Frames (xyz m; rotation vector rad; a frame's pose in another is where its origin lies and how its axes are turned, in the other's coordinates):
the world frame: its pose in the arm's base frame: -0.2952 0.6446 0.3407 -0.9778 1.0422 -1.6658
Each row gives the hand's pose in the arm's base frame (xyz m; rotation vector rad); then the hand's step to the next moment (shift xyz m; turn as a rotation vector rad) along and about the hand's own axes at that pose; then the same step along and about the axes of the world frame.
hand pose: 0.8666 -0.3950 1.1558 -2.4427 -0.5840 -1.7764
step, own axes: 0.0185 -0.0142 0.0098 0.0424 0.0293 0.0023
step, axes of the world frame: -0.0203 -0.0130 0.0076 0.0149 -0.0306 0.0388
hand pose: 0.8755 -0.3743 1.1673 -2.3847 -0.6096 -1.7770
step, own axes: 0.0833 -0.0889 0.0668 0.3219 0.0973 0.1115
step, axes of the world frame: -0.1233 -0.0561 0.0310 -0.0414 -0.2097 0.2826
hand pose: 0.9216 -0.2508 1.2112 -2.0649 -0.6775 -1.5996
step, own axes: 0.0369 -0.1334 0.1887 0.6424 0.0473 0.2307
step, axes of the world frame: -0.2317 -0.0296 0.0147 -0.1733 -0.4739 0.4621
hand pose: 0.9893 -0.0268 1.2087 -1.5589 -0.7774 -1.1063
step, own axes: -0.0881 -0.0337 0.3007 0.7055 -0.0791 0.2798
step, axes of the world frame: -0.3057 0.0146 -0.0754 -0.2107 -0.6086 0.4092
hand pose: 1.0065 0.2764 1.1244 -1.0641 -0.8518 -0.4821
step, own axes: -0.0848 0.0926 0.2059 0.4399 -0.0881 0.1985
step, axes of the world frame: -0.2051 0.0014 -0.1269 -0.1223 -0.4161 0.2294
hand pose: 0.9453 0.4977 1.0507 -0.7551 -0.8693 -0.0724
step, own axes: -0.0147 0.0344 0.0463 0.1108 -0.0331 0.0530
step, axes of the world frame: -0.0426 -0.0091 -0.0405 -0.0222 -0.1120 0.0562
